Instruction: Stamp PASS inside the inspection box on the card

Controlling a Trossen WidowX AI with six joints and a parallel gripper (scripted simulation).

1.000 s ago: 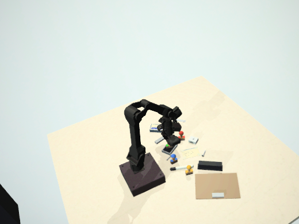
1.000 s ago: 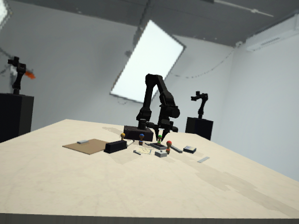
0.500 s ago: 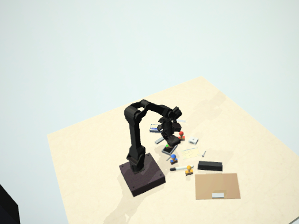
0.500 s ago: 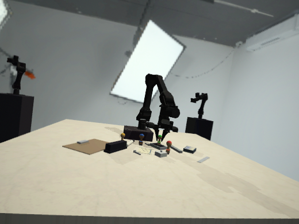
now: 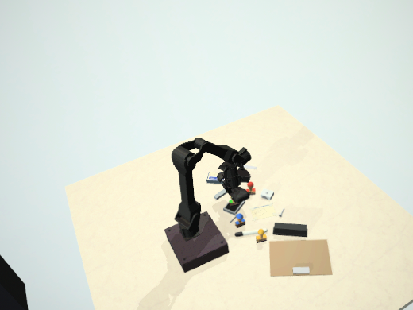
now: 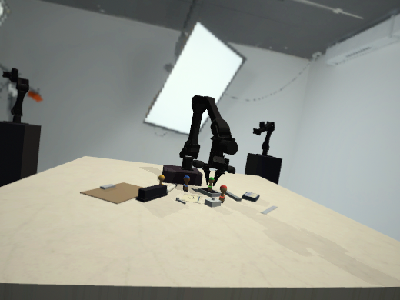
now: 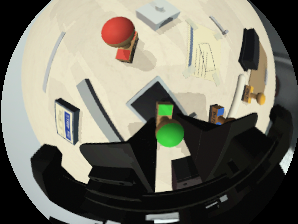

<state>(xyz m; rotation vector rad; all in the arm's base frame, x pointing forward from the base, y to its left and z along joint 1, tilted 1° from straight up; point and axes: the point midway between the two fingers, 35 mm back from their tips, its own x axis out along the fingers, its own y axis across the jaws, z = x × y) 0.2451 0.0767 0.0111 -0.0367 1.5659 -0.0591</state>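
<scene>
My gripper tip is now 3 cm above the dark ink pad. Round my gripper tip: grey bar 1 cm ahead, 10 cm to the left, 3 cm below; green-knobbed stamp 1 cm below; red-knobbed stamp 10 cm ahead, 3 cm to the left, 2 cm below.
</scene>
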